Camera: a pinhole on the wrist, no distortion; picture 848 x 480 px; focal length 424.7 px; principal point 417.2 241.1 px. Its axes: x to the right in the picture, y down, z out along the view. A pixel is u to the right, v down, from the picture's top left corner.
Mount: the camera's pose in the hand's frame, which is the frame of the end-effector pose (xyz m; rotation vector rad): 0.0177 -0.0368 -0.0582 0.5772 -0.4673 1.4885
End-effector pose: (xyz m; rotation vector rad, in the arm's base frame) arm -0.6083 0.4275 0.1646 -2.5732 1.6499 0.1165
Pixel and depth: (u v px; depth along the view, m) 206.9 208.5 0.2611
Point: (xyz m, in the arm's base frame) -0.3168 0.5159 0.1037
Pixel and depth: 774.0 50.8 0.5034
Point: -0.4849 0.2373 -0.4440
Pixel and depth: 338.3 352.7 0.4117
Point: -0.3205 0.6609 -0.0407
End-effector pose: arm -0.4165 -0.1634 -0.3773 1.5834 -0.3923 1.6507
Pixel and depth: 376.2 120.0 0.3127
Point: -0.1109 -0.0753 -0.3088
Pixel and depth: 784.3 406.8 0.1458
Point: -0.3031 -0.2502 -0.3864
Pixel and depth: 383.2 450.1 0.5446
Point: 0.1037 -0.2272 -0.6441
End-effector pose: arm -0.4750 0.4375 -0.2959 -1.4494 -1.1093 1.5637
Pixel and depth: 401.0 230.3 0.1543
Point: -0.5428 0.5094 -0.1802
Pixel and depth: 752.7 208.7 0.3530
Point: -0.8709 0.4762 -0.2915
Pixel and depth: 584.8 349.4 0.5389
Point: -0.9773 0.3815 -0.0779
